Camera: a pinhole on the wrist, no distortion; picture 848 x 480 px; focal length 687.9 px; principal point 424.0 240.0 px. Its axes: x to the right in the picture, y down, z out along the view. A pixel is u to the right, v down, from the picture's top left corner.
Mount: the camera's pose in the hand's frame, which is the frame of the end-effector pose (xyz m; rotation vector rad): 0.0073 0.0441 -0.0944 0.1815 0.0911 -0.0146
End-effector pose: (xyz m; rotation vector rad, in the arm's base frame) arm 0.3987 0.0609 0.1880 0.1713 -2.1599 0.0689
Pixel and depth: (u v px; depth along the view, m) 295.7 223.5 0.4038
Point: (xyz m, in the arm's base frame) 0.1708 -0.0088 -0.0107
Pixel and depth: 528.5 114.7 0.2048
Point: 0.2931 0.0149 0.1795
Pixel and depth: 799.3 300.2 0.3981
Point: 0.0233 0.0083 0.2452
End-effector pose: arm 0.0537 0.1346 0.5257 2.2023 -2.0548 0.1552
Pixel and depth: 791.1 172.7 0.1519
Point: 0.0588 0.0277 0.4983
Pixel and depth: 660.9 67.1 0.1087
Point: 0.0601 0.0814 0.5306
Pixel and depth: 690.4 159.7 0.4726
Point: 0.1628 -0.1409 0.2232
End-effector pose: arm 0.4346 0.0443 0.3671 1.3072 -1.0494 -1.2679
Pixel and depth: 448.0 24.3 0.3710
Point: 0.1854 -0.0081 0.2345
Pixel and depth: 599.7 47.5 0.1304
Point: 0.4141 -0.0063 0.3458
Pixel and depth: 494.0 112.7 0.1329
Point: 0.4068 0.0107 0.3599
